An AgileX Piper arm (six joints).
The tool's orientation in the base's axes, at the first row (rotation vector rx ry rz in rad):
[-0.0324, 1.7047, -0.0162]
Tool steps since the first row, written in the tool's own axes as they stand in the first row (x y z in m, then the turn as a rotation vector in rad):
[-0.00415, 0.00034, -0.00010, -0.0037, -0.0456, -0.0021]
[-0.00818, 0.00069, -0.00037, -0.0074, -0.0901, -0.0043]
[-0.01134, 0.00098, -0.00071, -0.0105, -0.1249, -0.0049]
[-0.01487, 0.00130, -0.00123, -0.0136, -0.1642, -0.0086]
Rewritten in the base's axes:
[0.00045, 0.00047, 0.00411, -0.0010, -0.0455, 0.0053]
[0.00072, 0.00094, 0.00813, -0.0022, -0.0899, 0.0106]
[0.00080, 0.00132, 0.01130, -0.0019, -0.1246, 0.0148]
[0.00075, 0.00175, 0.01486, -0.0047, -0.1638, 0.0195]

